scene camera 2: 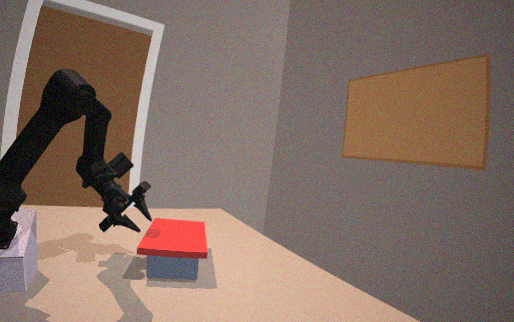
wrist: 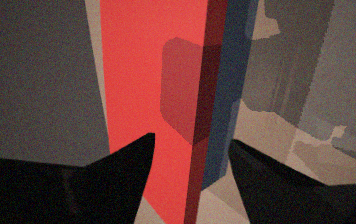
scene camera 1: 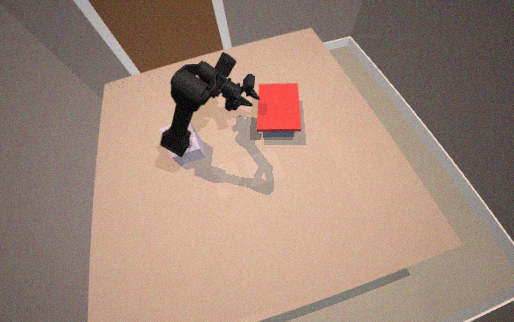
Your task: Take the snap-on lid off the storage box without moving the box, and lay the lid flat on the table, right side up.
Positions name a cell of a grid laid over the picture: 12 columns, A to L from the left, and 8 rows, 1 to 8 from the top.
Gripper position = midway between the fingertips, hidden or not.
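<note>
Scene camera 2 gives me my gripper (scene camera 2: D6) together with a red lid (scene camera 2: D6). In the wrist view I see the lid (wrist: F3), and my gripper (wrist: G6) is visible there too. Scene camera 1 shows me the gripper (scene camera 1: F3) as well as the lid (scene camera 1: G3).
</note>
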